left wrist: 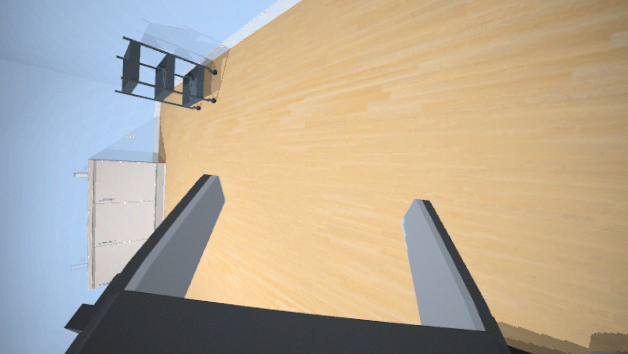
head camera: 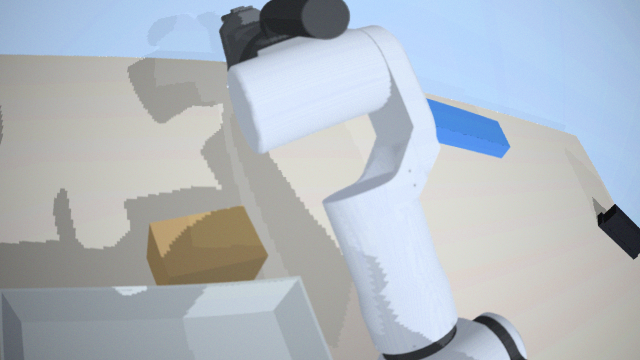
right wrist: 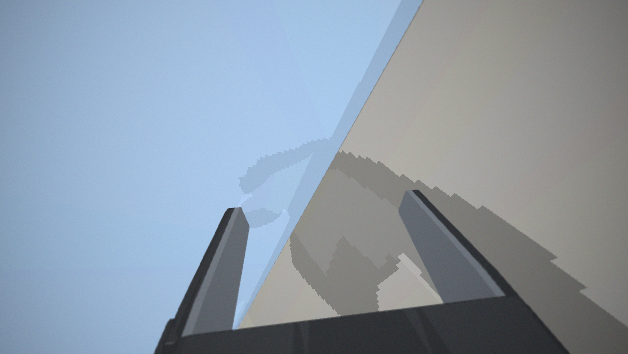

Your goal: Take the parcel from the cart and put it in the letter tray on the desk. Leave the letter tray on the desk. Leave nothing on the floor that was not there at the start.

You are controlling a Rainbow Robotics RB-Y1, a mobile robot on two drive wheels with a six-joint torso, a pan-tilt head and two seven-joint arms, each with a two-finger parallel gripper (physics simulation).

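Note:
The parcel, a brown box, sits on the desk just behind the grey letter tray in the head view; the tray's rim hides its lower edge. The tray is cut off by the bottom of the picture, and the part of its inside that shows holds no parcel. My right gripper is open and empty, pointing at the wall and the desk's back edge, beyond the parcel. My left gripper is open and empty, with wooden floor behind it. A dark three-tier cart stands far off by the wall.
A blue block lies near the desk's back edge, partly hidden by my right arm. A black object shows at the right edge of the head view. A white cabinet stands against the wall at the left of the left wrist view.

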